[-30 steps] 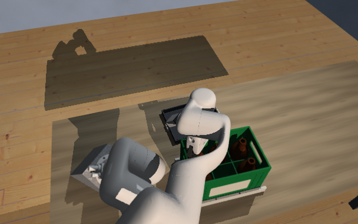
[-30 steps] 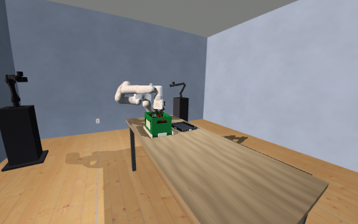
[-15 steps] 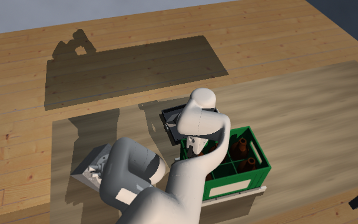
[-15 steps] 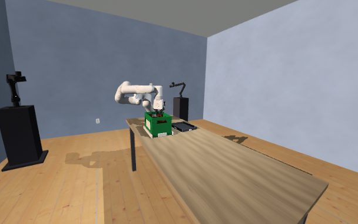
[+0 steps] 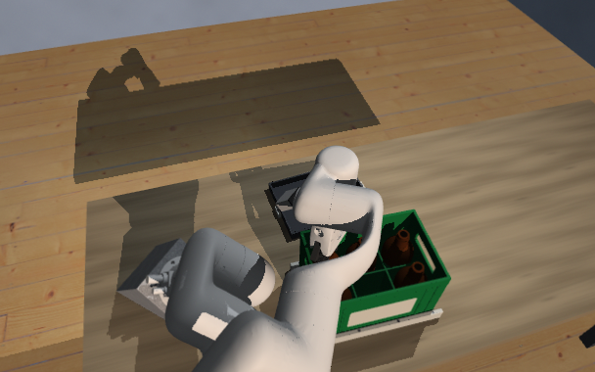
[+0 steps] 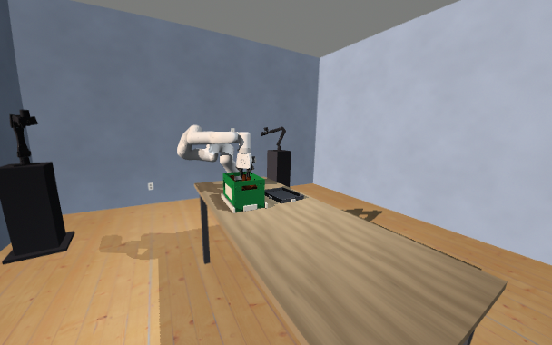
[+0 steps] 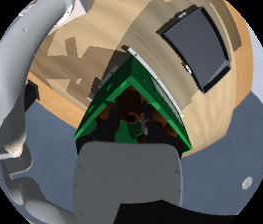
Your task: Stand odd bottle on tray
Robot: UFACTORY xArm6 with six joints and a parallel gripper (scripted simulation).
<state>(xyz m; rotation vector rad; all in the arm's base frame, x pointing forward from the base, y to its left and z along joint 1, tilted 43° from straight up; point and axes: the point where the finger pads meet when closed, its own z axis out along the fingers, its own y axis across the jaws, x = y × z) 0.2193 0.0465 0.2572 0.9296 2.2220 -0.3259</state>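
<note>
Now: the green crate 80 mm ahead of my hand, 60 mm to the right of it and 70 mm below it. From my hand the other things lie so: dark tray 110 mm ahead, 240 mm to the left, 150 mm below.
</note>
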